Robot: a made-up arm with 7 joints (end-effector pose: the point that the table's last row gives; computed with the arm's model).
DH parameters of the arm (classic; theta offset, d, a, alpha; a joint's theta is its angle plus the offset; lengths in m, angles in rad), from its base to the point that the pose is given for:
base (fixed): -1.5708 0.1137 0 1.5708
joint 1: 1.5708 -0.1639 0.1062 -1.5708
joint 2: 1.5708 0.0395 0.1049 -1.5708
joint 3: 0 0.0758 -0.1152 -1.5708
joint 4: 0 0.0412 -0.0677 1.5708
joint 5: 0 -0.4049 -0.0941 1.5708
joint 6: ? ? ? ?
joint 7: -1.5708 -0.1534 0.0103 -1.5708
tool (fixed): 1.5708 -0.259 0 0
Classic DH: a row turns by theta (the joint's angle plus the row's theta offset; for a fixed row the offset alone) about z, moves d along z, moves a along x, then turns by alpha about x.
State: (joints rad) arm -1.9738 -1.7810 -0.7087 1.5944 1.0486 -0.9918 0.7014
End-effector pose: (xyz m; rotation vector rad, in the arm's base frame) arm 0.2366 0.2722 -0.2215 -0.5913 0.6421 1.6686
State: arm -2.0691 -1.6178 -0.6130 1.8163 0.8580 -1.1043 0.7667
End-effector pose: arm 0.3142 0.3586 -0.1155 -0.3432 0.3832 1.5770
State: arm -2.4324 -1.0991 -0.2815 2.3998 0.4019 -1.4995 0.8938
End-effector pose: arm 0.4332 0.3695 0.3582 0.6653 -0.2995 1.2551
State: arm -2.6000 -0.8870 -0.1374 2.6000 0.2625 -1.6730 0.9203
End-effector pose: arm 0.4485 0.2646 0.5029 1.1290 -0.4182 1.1236
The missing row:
joint 6: -1.5708 0.2463 0.0164 1.5708
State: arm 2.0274 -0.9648 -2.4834 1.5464 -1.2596 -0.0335 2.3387
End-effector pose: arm 0.6880 0.6863 0.2568 0.9172 -1.3713 1.9032
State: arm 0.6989 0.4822 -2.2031 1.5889 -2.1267 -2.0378 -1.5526
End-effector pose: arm 0.6866 -0.6356 -0.3013 -0.3834 -0.0748 -0.5615
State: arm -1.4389 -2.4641 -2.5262 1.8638 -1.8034 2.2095 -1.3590
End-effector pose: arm 0.1472 -0.9131 0.4267 -1.2601 -1.7051 -0.4064
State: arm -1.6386 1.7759 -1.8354 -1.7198 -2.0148 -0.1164 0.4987
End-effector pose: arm 0.2394 -0.0144 0.2830 -0.1423 0.2092 -0.9272
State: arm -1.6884 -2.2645 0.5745 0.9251 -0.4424 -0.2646 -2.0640
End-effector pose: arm 0.2972 0.0628 0.8957 -0.2293 -2.9403 -0.0890
